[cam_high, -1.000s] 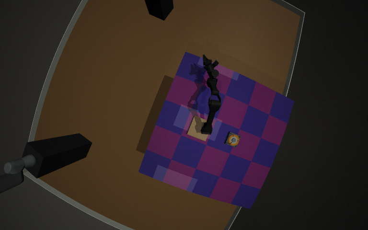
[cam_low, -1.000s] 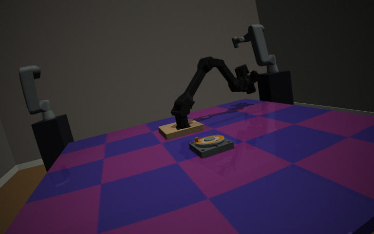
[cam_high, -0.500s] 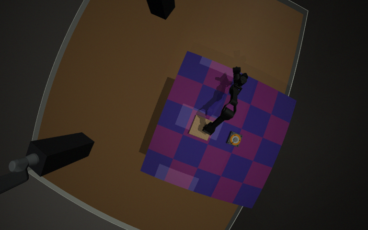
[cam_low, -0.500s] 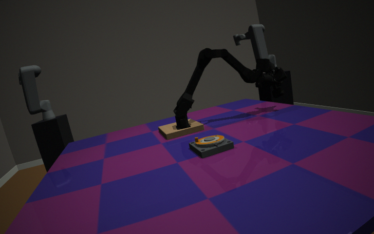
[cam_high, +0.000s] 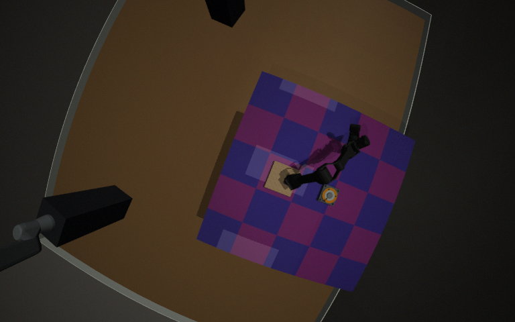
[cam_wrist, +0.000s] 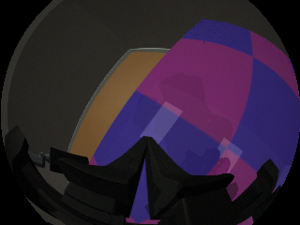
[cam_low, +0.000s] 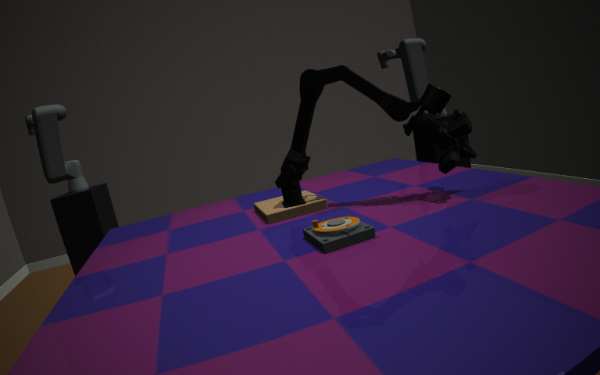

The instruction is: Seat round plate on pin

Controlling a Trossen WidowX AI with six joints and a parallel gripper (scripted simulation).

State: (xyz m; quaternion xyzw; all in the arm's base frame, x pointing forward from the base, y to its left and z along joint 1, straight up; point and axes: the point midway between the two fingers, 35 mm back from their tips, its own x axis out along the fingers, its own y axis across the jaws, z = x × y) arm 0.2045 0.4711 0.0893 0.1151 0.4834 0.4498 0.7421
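Now: the dark square base 9 cm ahead of my gripper tip, 44 cm to the right of it and 7 cm below it.
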